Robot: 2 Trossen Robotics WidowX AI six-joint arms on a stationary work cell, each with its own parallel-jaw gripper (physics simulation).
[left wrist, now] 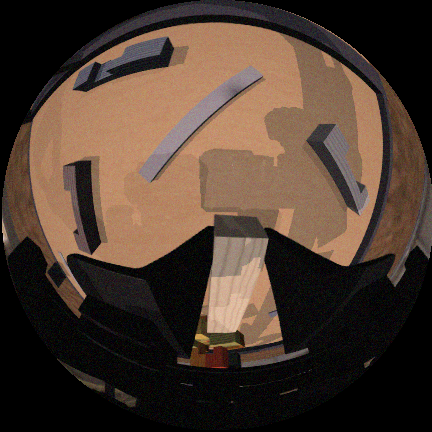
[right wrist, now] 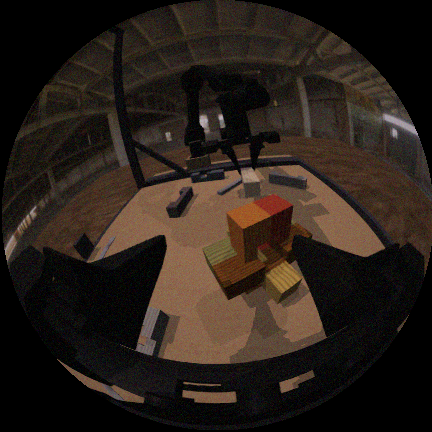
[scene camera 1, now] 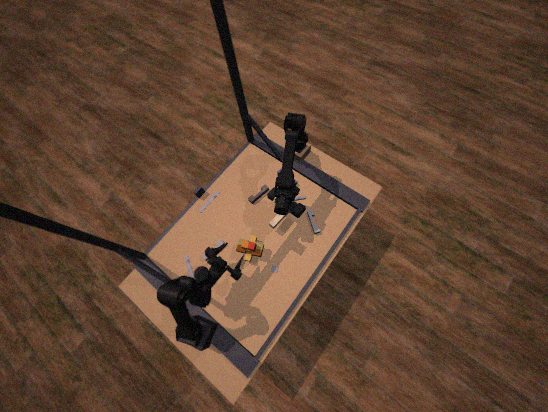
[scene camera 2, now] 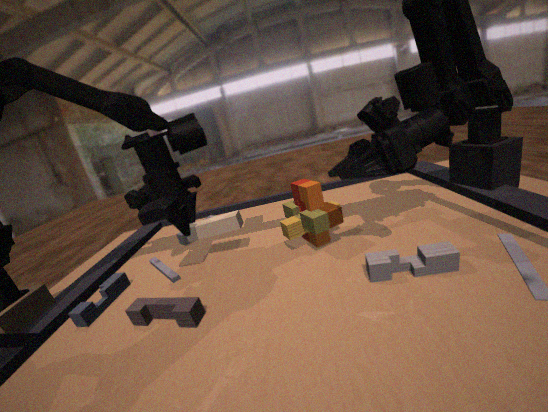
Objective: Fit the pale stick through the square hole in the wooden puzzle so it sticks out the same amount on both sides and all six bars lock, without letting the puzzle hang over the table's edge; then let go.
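Frame: origin at the left arm's base, x ahead, y left, z up, level; metres.
Where they show: left gripper, fingertip midpoint: (left wrist: 238, 233) (right wrist: 246, 172) (scene camera 2: 190, 231); right gripper, fingertip midpoint: (right wrist: 231, 242) (scene camera 1: 235, 249) (scene camera 2: 333, 175); left arm's base, origin of the base link: (right wrist: 197, 155) (scene camera 1: 298, 146) (scene camera 2: 4, 302); right arm's base, origin of the base link: (scene camera 1: 196, 333) (scene camera 2: 484, 140).
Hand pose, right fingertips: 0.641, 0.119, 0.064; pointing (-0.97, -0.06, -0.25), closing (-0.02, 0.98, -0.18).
Things, the pixels of their top centre, and the offset from my right fingertips, as dx, dy, dz. "spot": a spot on its surface instead.
- pale stick, middle of its top: (left wrist: 228, 308) (scene camera 2: 210, 217) (right wrist: 247, 171) (scene camera 1: 279, 216) -0.252, +0.049, -0.043
- dark notched bar, middle of its top: (left wrist: 73, 213) (scene camera 2: 160, 304) (right wrist: 179, 195) (scene camera 1: 258, 192) -0.301, -0.134, -0.099
- blue-grey bar, middle of its top: (left wrist: 109, 60) (scene camera 2: 98, 291) (right wrist: 206, 171) -0.471, -0.069, -0.099
- grey bar, middle of its top: (left wrist: 353, 176) (right wrist: 287, 174) (scene camera 1: 313, 220) -0.350, +0.188, -0.099
- flat strip, middle of its top: (left wrist: 197, 114) (scene camera 2: 162, 266) (right wrist: 234, 181) -0.385, +0.023, -0.119
- grey notched bar, surface spot: (scene camera 2: 440, 259) spot: +0.101, -0.142, -0.106
The pale stick (scene camera 1: 276, 220) (scene camera 2: 220, 225) (left wrist: 232, 285) (right wrist: 250, 185) is held level low above the table, one end pointing toward the puzzle and apart from it. My left gripper (scene camera 2: 187, 231) (left wrist: 238, 233) (right wrist: 246, 172) is shut on its rear part. The wooden puzzle (scene camera 1: 250, 246) (scene camera 2: 314, 220) (right wrist: 275, 225) of orange, red, brown, olive and yellow bars stands on the table, well inside the edge. My right gripper (scene camera 1: 234, 251) (right wrist: 231, 242) is open beside it; its fingers hold nothing. The square hole is hard to make out. The puzzle partly shows in the left wrist view.
A dark notched bar (scene camera 1: 258, 194) (scene camera 2: 166, 308) (left wrist: 82, 205) (right wrist: 180, 202), a blue-grey bar (scene camera 2: 86, 314) (left wrist: 150, 52), a grey bar (scene camera 1: 313, 221) (left wrist: 337, 165) (right wrist: 287, 180) and a flat strip (scene camera 2: 165, 269) (left wrist: 200, 125) lie around the left gripper. A grey notched bar (scene camera 2: 440, 259) lies near the right gripper.
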